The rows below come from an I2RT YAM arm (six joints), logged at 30 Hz.
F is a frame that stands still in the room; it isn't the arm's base.
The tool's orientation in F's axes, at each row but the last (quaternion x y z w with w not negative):
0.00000, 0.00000, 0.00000, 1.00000
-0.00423, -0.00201, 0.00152, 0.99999
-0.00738, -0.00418, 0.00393, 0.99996
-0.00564, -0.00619, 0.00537, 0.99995
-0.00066, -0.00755, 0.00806, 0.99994
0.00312, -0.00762, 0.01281, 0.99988
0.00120, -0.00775, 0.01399, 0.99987
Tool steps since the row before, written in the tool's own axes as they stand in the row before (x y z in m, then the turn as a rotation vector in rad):
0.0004, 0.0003, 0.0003, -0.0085, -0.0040, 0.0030
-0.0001, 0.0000, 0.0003, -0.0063, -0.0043, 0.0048
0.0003, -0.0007, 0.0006, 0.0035, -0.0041, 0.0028
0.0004, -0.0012, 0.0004, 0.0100, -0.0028, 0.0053
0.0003, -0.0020, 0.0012, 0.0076, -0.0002, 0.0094
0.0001, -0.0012, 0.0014, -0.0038, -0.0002, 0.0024
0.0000, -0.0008, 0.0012, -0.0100, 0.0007, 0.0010
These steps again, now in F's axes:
0.0004, 0.0003, 0.0003, -0.0085, -0.0040, 0.0030
-0.0001, 0.0000, 0.0003, -0.0063, -0.0043, 0.0048
0.0003, -0.0007, 0.0006, 0.0035, -0.0040, 0.0029
0.0004, -0.0012, 0.0004, 0.0100, -0.0026, 0.0055
0.0003, -0.0020, 0.0012, 0.0075, -0.0001, 0.0095
0.0001, -0.0012, 0.0014, -0.0038, -0.0003, 0.0023
0.0000, -0.0008, 0.0012, -0.0100, 0.0004, 0.0008

